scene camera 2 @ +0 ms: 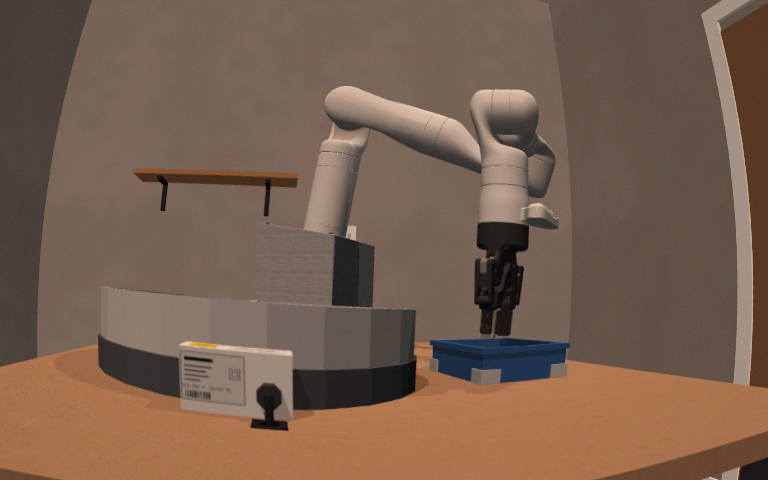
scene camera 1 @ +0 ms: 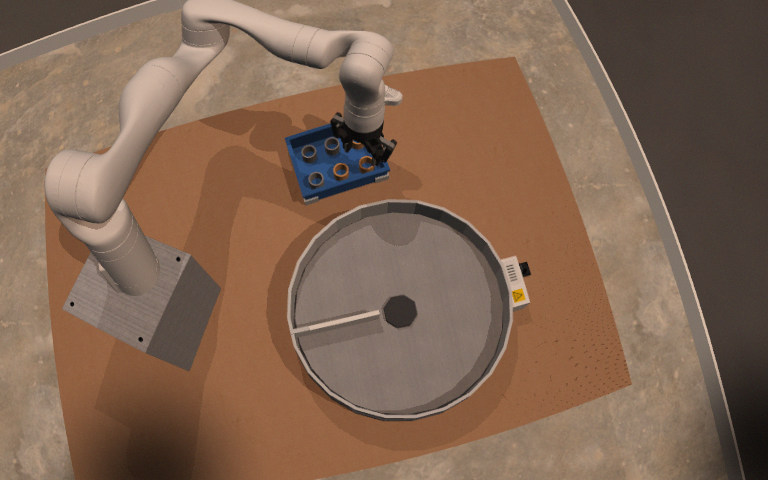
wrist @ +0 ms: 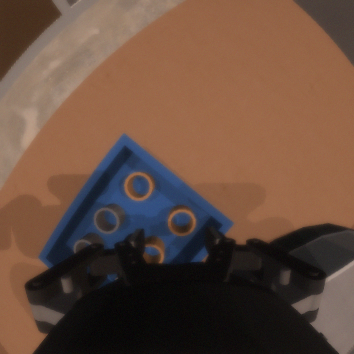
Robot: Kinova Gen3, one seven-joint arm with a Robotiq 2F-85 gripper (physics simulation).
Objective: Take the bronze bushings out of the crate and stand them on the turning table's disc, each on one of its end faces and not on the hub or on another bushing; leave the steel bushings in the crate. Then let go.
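Pixels of known places: gripper, fingertip midpoint: point(scene camera 2: 495, 337) point(scene camera 1: 361, 156) point(wrist: 174, 237); arm's base, origin of the base link: point(scene camera 2: 324, 235) point(scene camera 1: 137, 271).
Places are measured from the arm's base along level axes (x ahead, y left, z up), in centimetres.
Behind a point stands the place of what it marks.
Observation:
The blue crate point(scene camera 1: 298, 169) {x 33.2, y 19.3, z -19.6 cm} point(scene camera 2: 526, 363) {x 50.7, y 21.0, z -22.2 cm} point(wrist: 82, 202) {x 42.1, y 27.2, z -20.1 cm} holds three bronze and three steel bushings, upright. The back bronze bushing point(scene camera 1: 357, 146) {x 46.9, y 22.4, z -22.7 cm} point(wrist: 126, 186) {x 46.4, y 24.8, z -21.6 cm} is partly hidden in scene camera 1; the front corner one point(scene camera 1: 360, 164) {x 46.1, y 17.5, z -21.7 cm} point(wrist: 169, 221) {x 46.7, y 18.6, z -21.6 cm} and front middle one point(scene camera 1: 334, 170) {x 40.5, y 17.7, z -21.7 cm} point(wrist: 161, 252) {x 43.1, y 16.7, z -21.6 cm} also show. Steel bushings point(scene camera 1: 308, 159) {x 35.9, y 22.3, z -22.3 cm} point(scene camera 1: 331, 152) {x 41.1, y 22.6, z -22.8 cm} point(scene camera 1: 316, 185) {x 36.0, y 15.5, z -21.7 cm} point(wrist: 95, 220) {x 40.7, y 25.1, z -21.6 cm} stand at the other end. My gripper point(scene camera 1: 363, 154) {x 46.5, y 17.8, z -18.5 cm} point(scene camera 2: 494, 333) {x 46.5, y 17.8, z -18.5 cm} point(wrist: 174, 237) {x 46.5, y 17.8, z -18.5 cm} points down, part open and empty, just above crate-rim height. The disc point(scene camera 1: 441, 271) {x 54.4, y -10.0, z -19.4 cm} carries no bushings around its dark hub point(scene camera 1: 399, 311) {x 44.1, y -15.4, z -18.5 cm}.
A tall grey rim point(scene camera 1: 294, 271) {x 27.2, y -3.3, z -14.7 cm} point(scene camera 2: 294, 339) {x 64.8, y -11.1, z -17.8 cm} encloses the disc, close to the crate. A pale bar point(scene camera 1: 345, 319) {x 33.8, y -14.7, z -14.7 cm} runs from the rim towards the hub. A white box point(scene camera 1: 512, 277) {x 67.5, y -15.6, z -18.8 cm} point(scene camera 2: 212, 379) {x 69.6, y -18.6, z -21.5 cm} is at the rim's outer side. The robot's grey pedestal point(scene camera 1: 181, 316) {x 4.6, y -7.6, z -8.4 cm} point(scene camera 2: 294, 263) {x 5.5, y -6.5, z -6.7 cm} stands left in scene camera 1.

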